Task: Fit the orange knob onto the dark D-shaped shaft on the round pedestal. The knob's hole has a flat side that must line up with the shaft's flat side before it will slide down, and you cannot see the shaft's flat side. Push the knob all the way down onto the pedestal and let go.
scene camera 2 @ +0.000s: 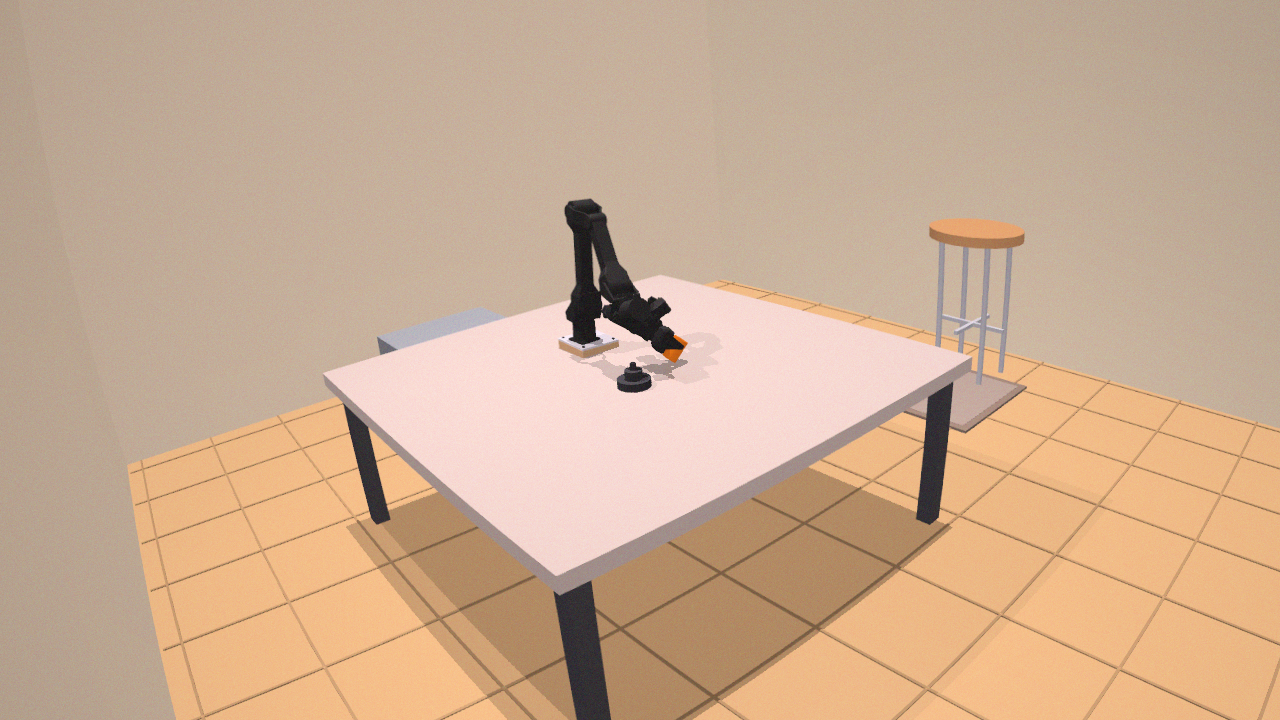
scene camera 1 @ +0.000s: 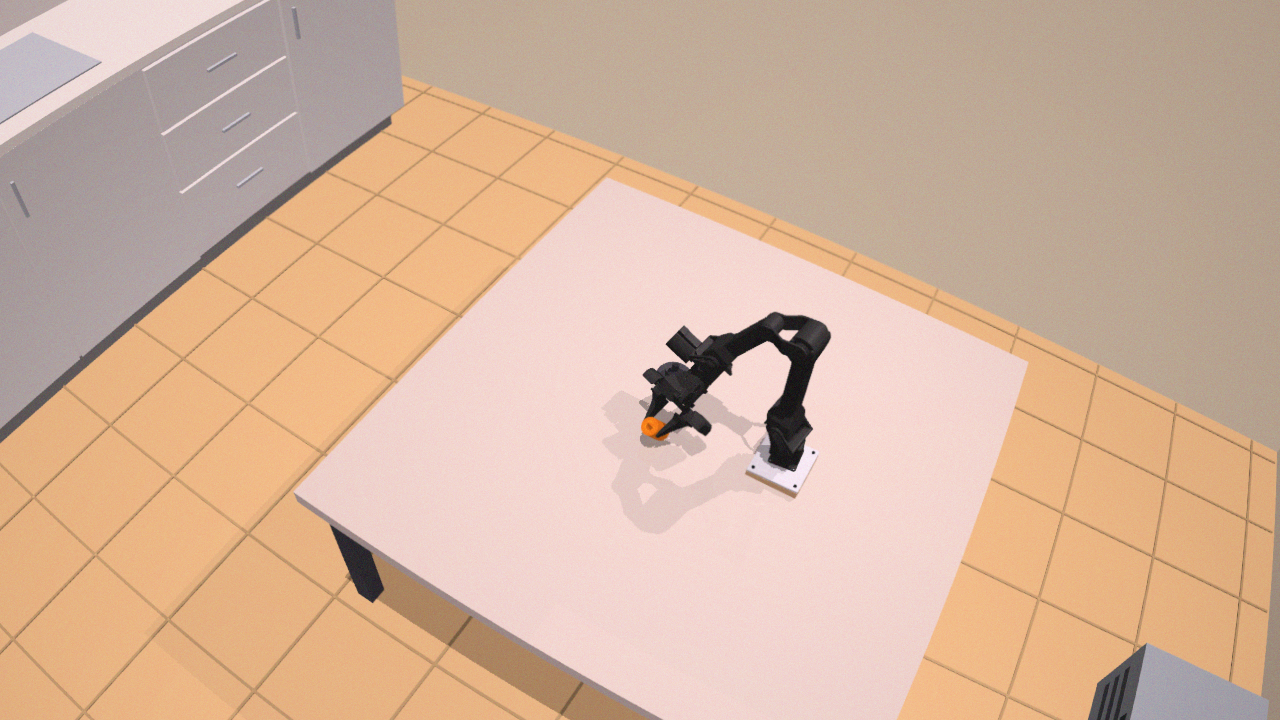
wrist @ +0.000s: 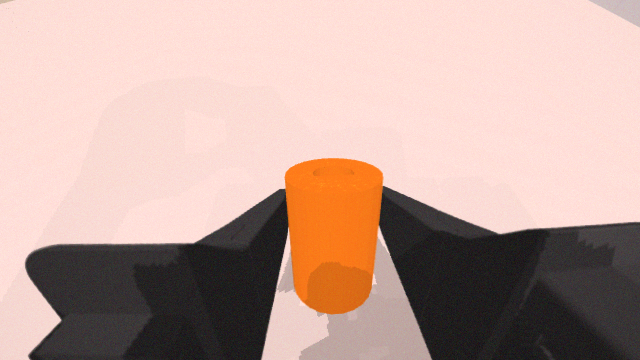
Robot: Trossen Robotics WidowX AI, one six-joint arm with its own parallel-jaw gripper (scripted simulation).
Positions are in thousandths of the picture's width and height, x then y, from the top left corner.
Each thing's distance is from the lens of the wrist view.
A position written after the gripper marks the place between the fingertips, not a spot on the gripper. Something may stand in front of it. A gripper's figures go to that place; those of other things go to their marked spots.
gripper (wrist: 518, 546): 0.11 m
orange knob (wrist: 521, 568): 0.08 m
